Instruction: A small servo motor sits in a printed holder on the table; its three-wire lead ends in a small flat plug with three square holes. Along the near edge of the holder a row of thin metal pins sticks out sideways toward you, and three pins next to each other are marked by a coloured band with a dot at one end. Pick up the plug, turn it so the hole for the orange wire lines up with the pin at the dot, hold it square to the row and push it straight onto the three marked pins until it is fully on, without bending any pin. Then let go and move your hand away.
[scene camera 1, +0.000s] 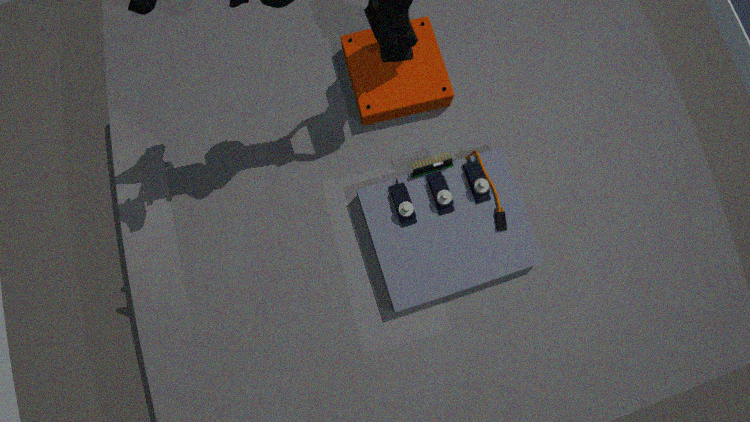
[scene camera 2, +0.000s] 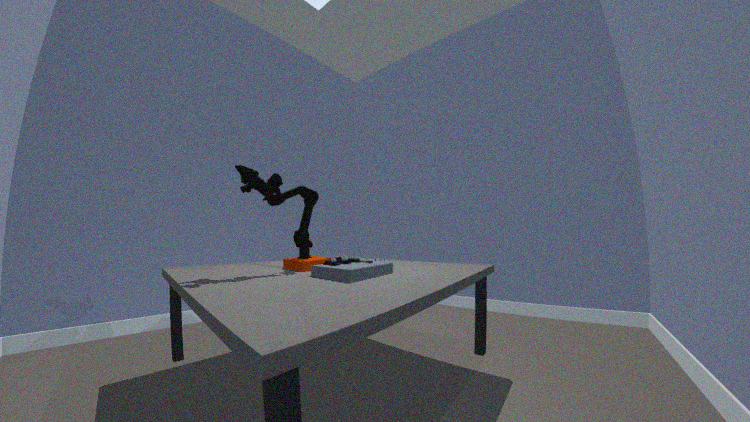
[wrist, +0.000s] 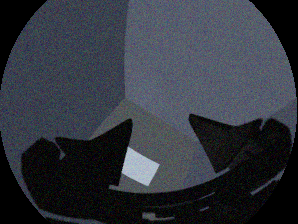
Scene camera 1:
grey printed holder: 440, 255
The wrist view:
my gripper: 161, 119
